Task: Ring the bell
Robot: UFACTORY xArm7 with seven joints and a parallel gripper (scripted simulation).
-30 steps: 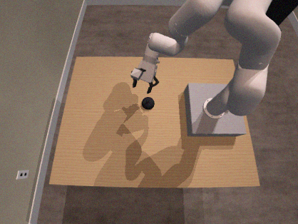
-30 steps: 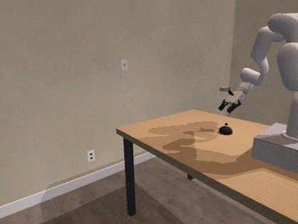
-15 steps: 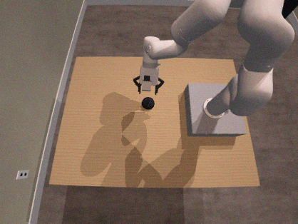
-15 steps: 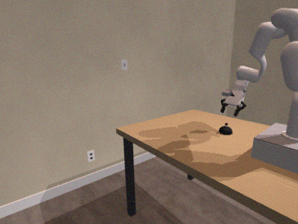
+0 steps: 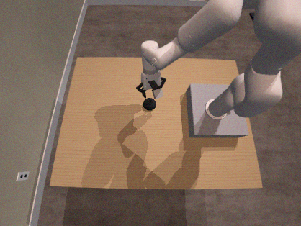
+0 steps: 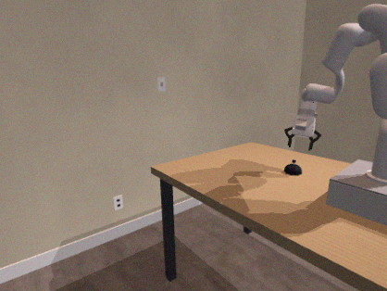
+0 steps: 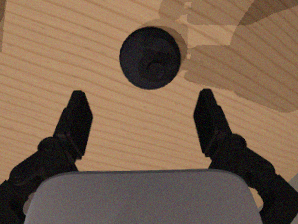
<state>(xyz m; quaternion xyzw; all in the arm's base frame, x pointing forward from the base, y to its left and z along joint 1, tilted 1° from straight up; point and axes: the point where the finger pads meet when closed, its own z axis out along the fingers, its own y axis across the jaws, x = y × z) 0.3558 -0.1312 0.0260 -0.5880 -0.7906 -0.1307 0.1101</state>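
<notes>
Now: hand 20 mm short of the button, 20 mm to the right of it and 80 mm above it. From my hand the other things lie so: bell (20 mm ahead, 20 mm to the left, 90 mm below).
</notes>
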